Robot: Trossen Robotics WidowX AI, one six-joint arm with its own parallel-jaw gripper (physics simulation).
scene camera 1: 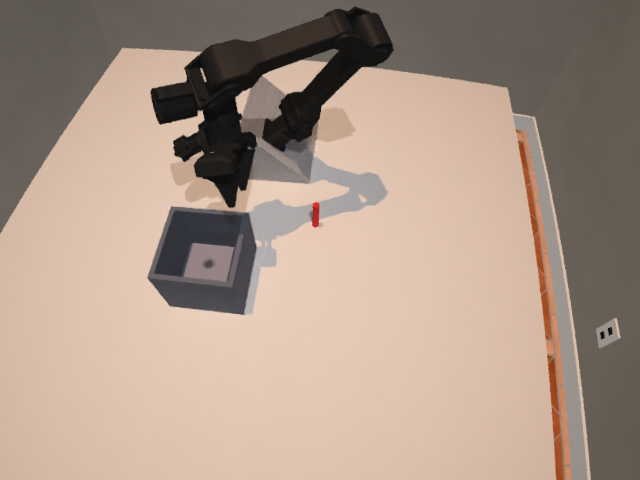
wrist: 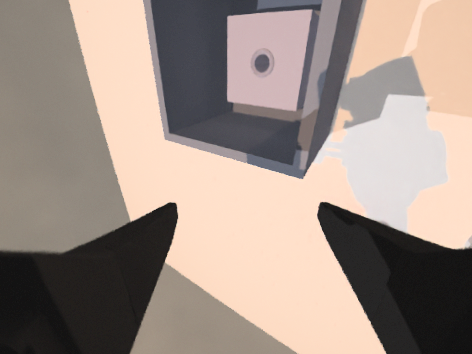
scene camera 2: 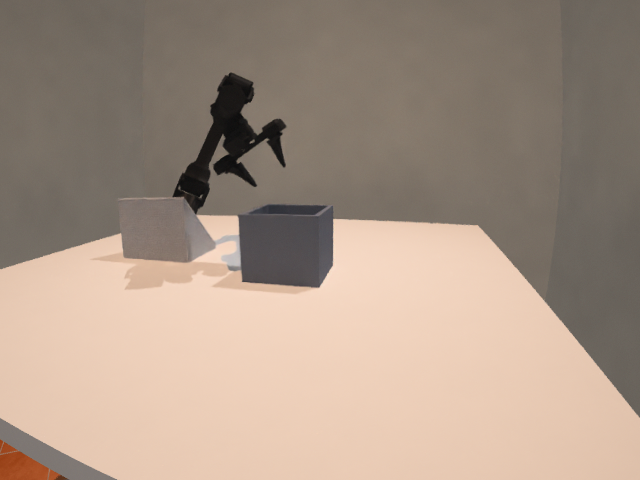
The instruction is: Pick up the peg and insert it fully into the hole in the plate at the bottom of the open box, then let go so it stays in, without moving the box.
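Seen in the pictures: gripper, between the fingertips: [scene camera 1: 237, 198] [wrist: 248, 209] [scene camera 2: 270, 176]; arm's base, origin of its link: [scene camera 1: 274, 135] [scene camera 2: 179, 218].
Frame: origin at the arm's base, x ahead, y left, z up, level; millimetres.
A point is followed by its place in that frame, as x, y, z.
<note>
A red peg [scene camera 1: 315, 214] {189, 105, -47} stands upright on the table, to the right of the open box in scene camera 1; the peg does not show in the wrist view. The dark grey-blue open box [scene camera 1: 206, 296] {405, -94, -20} [scene camera 2: 280, 249] {324, -188, -28} [wrist: 206, 150] {346, -31, 38} stands on the table. At its bottom lies a pale pink plate [scene camera 1: 221, 252] {296, -85, -43} [wrist: 245, 90] {344, -80, -42} with a round hole [scene camera 1: 208, 263] {316, -113, -56} [wrist: 262, 63] {333, -108, -64} in the middle. My gripper [scene camera 1: 236, 197] {263, -33, 103} [scene camera 2: 269, 176] {263, -33, 103} [wrist: 248, 209] {263, -33, 103} is open and empty, raised above the table near the box, with its fingers wide apart.
A grey wedge-shaped block [scene camera 1: 276, 165] {59, 8, -39} [scene camera 2: 154, 228] {-40, -67, -15} stands on the table beside the box, near the arm's base. The table [scene camera 1: 361, 361] {495, 208, -100} [scene camera 2: 361, 361] {488, -455, -100} [wrist: 235, 220] {403, 195, -100} has edges that show in all views. A wall socket [scene camera 1: 607, 332] is at the right of scene camera 1.
</note>
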